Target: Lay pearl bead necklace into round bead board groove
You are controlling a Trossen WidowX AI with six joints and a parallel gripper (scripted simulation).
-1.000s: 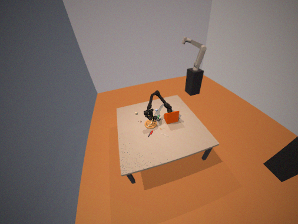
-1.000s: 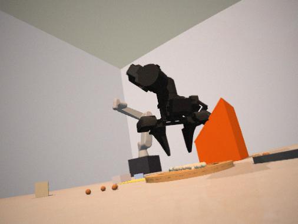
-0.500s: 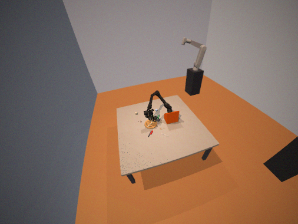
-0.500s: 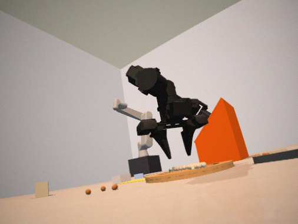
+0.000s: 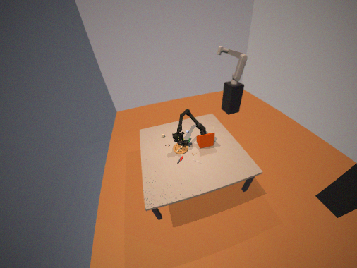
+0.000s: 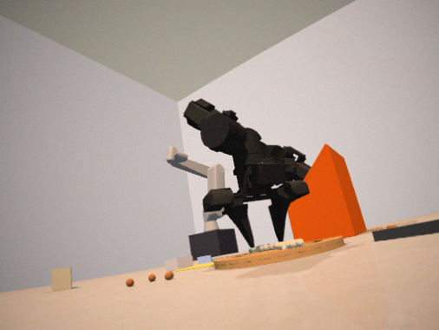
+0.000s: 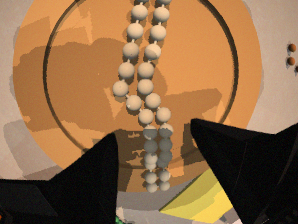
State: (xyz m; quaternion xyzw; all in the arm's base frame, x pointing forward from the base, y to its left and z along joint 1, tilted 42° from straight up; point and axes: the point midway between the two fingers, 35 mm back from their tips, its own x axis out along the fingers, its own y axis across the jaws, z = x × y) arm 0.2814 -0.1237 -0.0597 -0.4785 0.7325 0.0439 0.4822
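Now: the round wooden bead board 2 cm to the left of my gripper tip, 2 cm ahead of it and 1 cm below it. Also, from my gripper tip: tan cube 30 cm to the right, 19 cm ahead; yellow flat piece 14 cm to the right, 3 cm behind, 2 cm below; red-handled tool 20 cm to the left, 8 cm ahead, 1 cm below.
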